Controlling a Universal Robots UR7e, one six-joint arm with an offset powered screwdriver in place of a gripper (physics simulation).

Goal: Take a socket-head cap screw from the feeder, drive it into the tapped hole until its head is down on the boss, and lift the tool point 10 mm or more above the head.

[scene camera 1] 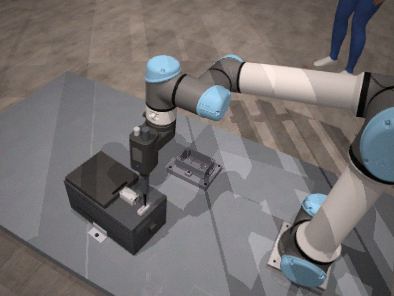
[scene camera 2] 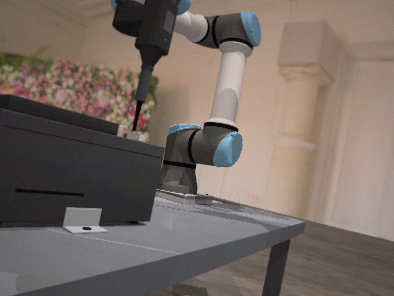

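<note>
The black screw feeder (scene camera 1: 107,215) (scene camera 2: 75,167) stands on the table, with a small white pick-up block (scene camera 1: 142,211) (scene camera 2: 135,136) on its top. My screwdriver (scene camera 1: 145,204) (scene camera 2: 134,130) points down, its thin dark bit ending at this block. In both views the tip appears to touch the block or stand just above it. No screw can be made out at the tip; whether the bit holds one is too small to tell. The grey housing (scene camera 1: 202,181) sits behind the feeder in scene camera 1, away from the tool; its tapped hole and boss are too small to identify surely.
A larger white block (scene camera 1: 129,195) stands on the feeder top beside the bit. A white bracket (scene camera 1: 97,233) (scene camera 2: 82,218) is at the feeder's foot. The arm's base plate (scene camera 1: 274,260) (scene camera 2: 197,199) is on the table (scene camera 1: 40,125) (scene camera 2: 200,250). A person's legs (scene camera 1: 350,35) show beyond the table.
</note>
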